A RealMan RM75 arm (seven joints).
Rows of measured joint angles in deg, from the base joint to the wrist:
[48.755, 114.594, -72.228, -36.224, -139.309, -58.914, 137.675]
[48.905, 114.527, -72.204, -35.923, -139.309, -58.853, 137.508]
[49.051, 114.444, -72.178, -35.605, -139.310, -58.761, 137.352]
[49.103, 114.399, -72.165, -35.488, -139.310, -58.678, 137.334]
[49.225, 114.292, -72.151, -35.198, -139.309, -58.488, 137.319]
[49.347, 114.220, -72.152, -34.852, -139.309, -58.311, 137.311]
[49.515, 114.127, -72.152, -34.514, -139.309, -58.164, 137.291]
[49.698, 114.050, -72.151, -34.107, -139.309, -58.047, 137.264]
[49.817, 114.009, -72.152, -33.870, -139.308, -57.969, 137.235]
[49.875, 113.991, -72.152, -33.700, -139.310, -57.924, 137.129]
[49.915, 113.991, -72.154, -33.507, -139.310, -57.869, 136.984]
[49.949, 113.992, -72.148, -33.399, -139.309, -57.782, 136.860]
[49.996, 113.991, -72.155, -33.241, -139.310, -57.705, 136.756]
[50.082, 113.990, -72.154, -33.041, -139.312, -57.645, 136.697]
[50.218, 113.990, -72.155, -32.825, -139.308, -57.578, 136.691]
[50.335, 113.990, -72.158, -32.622, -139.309, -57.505, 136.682]
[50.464, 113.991, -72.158, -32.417, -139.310, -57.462, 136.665]
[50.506, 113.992, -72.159, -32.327, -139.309, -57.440, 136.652]
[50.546, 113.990, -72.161, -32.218, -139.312, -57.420, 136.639]
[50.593, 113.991, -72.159, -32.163, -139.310, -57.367, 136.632]
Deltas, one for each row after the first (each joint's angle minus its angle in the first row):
[0.150, -0.067, 0.024, 0.301, 0.000, 0.061, -0.167]
[0.296, -0.150, 0.050, 0.619, -0.001, 0.153, -0.323]
[0.348, -0.195, 0.063, 0.736, -0.001, 0.236, -0.341]
[0.470, -0.302, 0.077, 1.026, 0.000, 0.426, -0.356]
[0.592, -0.374, 0.076, 1.372, 0.000, 0.603, -0.364]
[0.760, -0.467, 0.076, 1.710, 0.000, 0.750, -0.384]
[0.943, -0.544, 0.077, 2.117, 0.000, 0.867, -0.411]
[1.062, -0.585, 0.076, 2.354, 0.001, 0.945, -0.440]
[1.120, -0.603, 0.076, 2.524, -0.001, 0.990, -0.546]
[1.160, -0.603, 0.074, 2.717, -0.001, 1.045, -0.691]
[1.194, -0.602, 0.080, 2.825, 0.000, 1.132, -0.815]
[1.241, -0.603, 0.073, 2.983, -0.001, 1.209, -0.919]
[1.327, -0.604, 0.074, 3.183, -0.003, 1.269, -0.978]
[1.463, -0.604, 0.073, 3.399, 0.001, 1.336, -0.984]
[1.580, -0.604, 0.070, 3.602, 0.000, 1.409, -0.993]
[1.709, -0.603, 0.070, 3.807, -0.001, 1.452, -1.010]
[1.751, -0.602, 0.069, 3.897, 0.000, 1.474, -1.023]
[1.791, -0.604, 0.067, 4.006, -0.003, 1.494, -1.036]
[1.838, -0.603, 0.069, 4.061, -0.001, 1.547, -1.043]

